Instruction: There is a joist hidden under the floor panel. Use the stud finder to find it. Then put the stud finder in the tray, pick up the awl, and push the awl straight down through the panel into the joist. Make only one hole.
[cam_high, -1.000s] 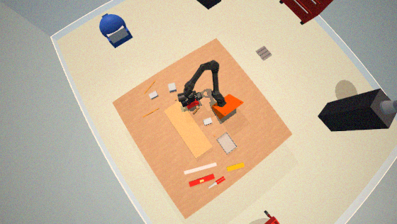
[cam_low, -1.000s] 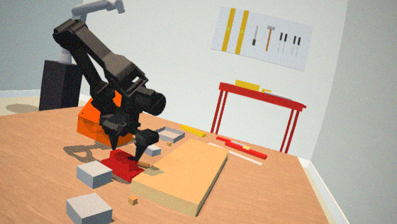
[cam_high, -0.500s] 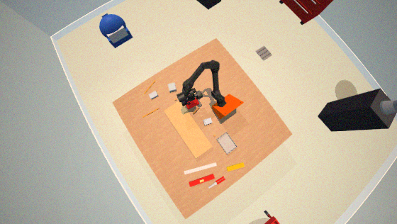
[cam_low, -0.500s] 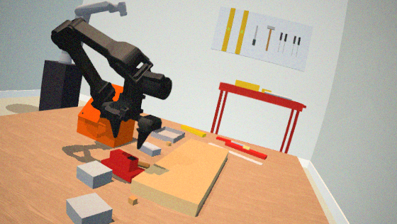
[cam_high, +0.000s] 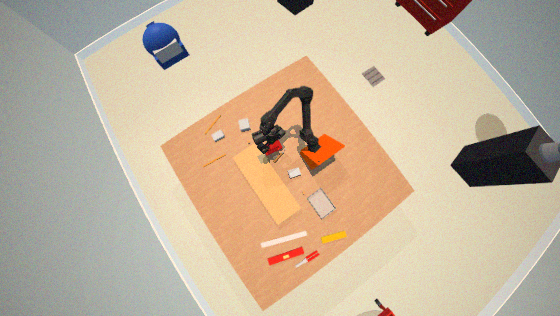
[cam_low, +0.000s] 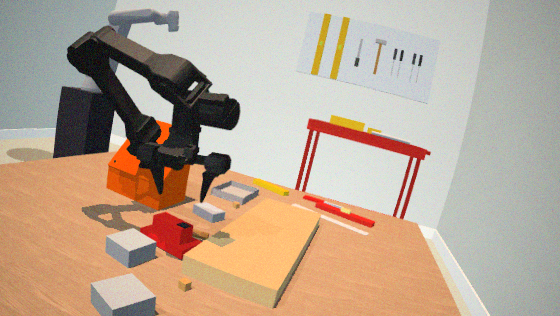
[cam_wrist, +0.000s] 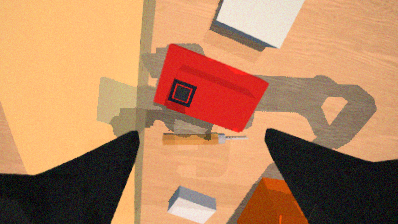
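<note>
The stud finder lies 60 mm below my gripper tip, 10 mm to the right of it and 10 mm ahead of it. From my gripper tip the other things lie so: white strip 490 mm to the left, 340 mm ahead, 110 mm below; then awl 100 mm below, 70 mm to the left, 20 mm behind; then grey tray 490 mm to the left, 90 mm below, 10 mm ahead.
</note>
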